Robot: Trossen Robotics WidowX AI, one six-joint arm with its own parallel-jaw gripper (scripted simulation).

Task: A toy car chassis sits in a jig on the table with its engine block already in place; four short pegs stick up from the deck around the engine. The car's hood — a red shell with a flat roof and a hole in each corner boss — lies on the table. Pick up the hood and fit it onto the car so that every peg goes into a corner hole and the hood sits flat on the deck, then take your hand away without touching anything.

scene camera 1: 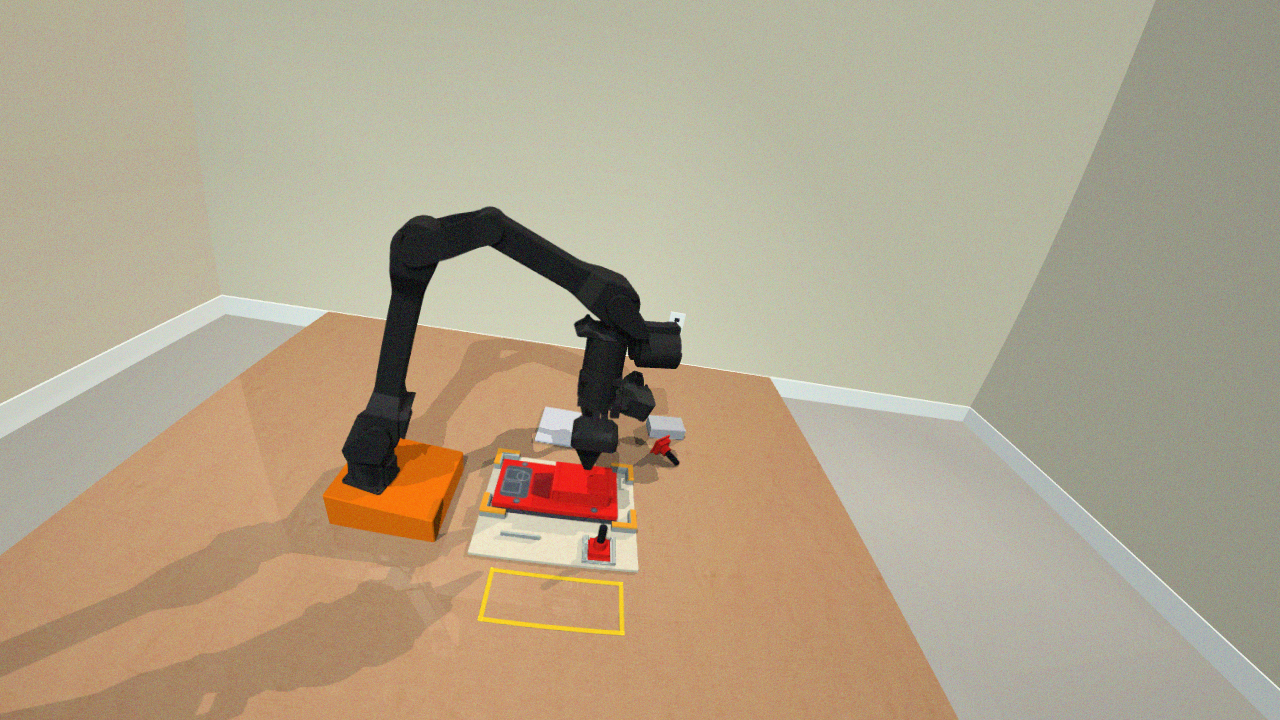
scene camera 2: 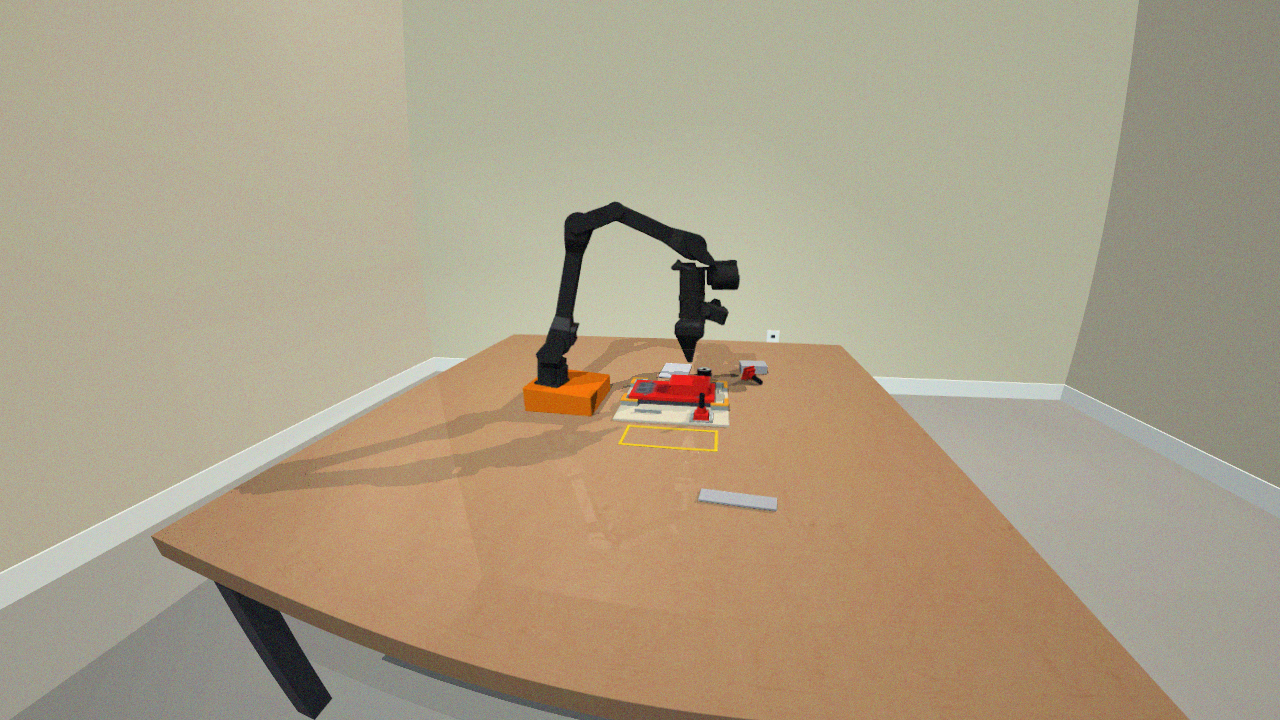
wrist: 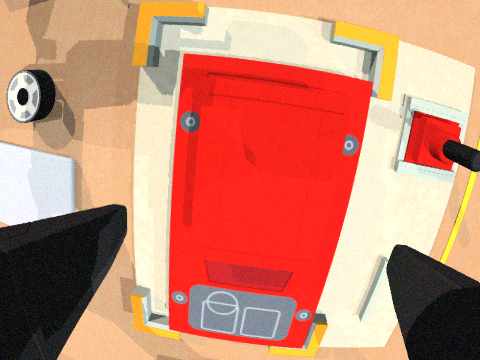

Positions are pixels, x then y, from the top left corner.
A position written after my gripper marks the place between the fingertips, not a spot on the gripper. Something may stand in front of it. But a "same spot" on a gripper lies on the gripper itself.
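Labels:
Both scene camera 1 and scene camera 2 show my gripper, and so does the wrist view [262,242]. On my gripper [scene camera 1: 588,458] this is the same spot as [scene camera 2: 688,350]. There is a red hood too, which I see in scene camera 1, in the wrist view and in scene camera 2 [693,385]. For the red hood [wrist: 268,159] and [scene camera 1: 591,479] are one and the same spot.

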